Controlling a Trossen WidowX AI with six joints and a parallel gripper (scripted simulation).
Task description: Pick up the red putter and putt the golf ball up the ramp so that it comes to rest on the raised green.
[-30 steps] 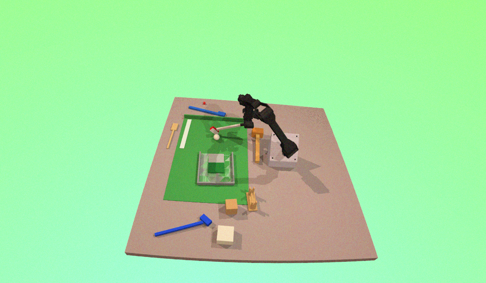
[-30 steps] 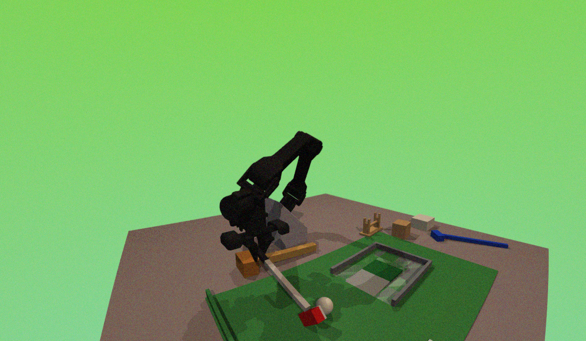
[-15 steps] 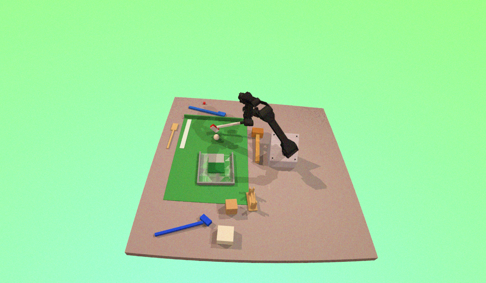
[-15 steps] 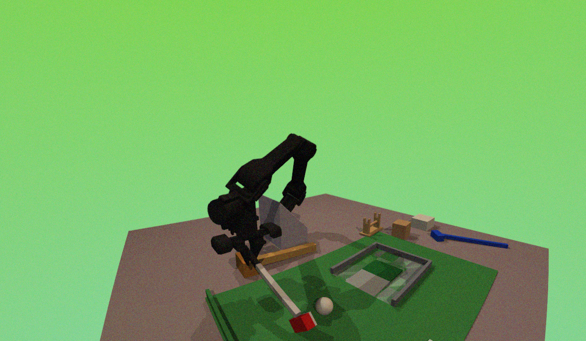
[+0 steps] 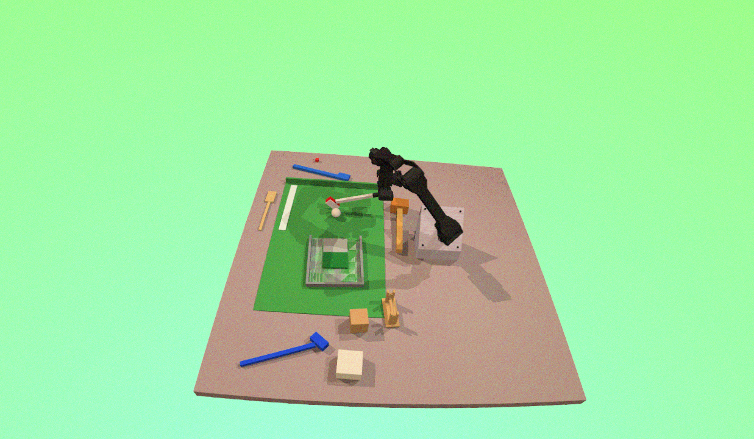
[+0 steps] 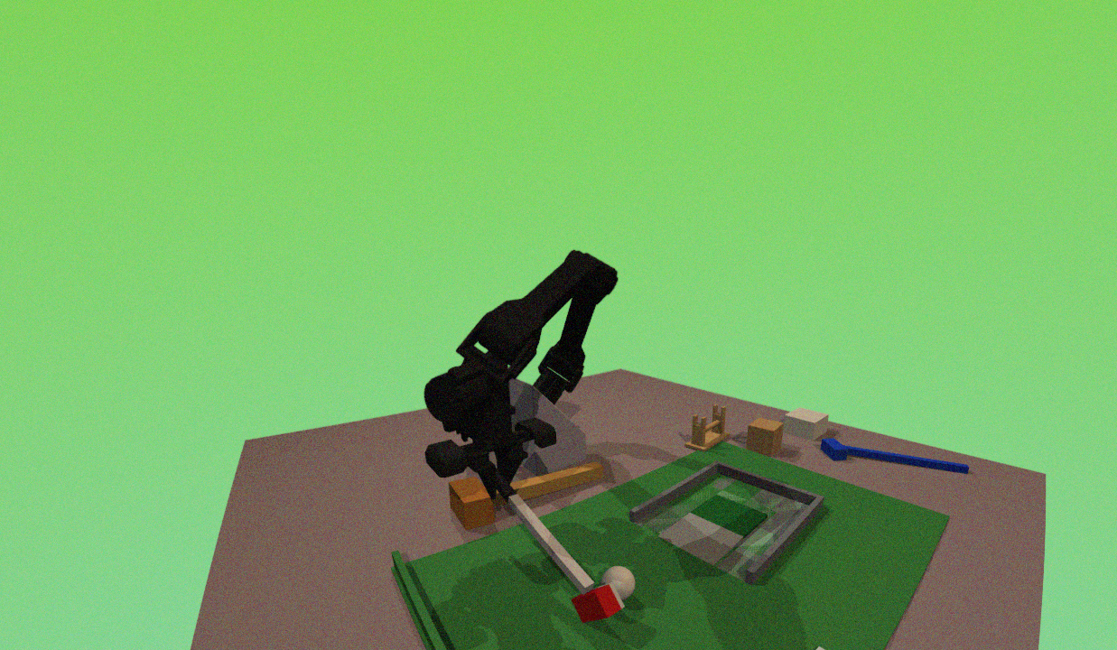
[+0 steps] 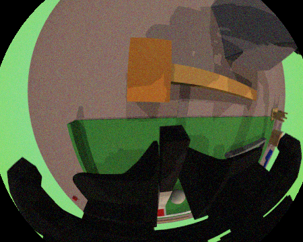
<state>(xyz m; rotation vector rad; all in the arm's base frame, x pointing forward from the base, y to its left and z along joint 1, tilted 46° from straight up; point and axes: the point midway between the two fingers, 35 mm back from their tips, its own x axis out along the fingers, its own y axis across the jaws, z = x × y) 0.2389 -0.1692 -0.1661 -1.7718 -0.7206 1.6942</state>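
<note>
The red putter lies 12 cm ahead of my gripper tip. From my gripper tip the other things lie so: white golf ball (21 cm ahead, 5 cm to the left, 5 cm below); then white strip (43 cm ahead, 7 cm below, 1 cm to the right); then red cube (37 cm to the right, 32 cm ahead, 7 cm below).
</note>
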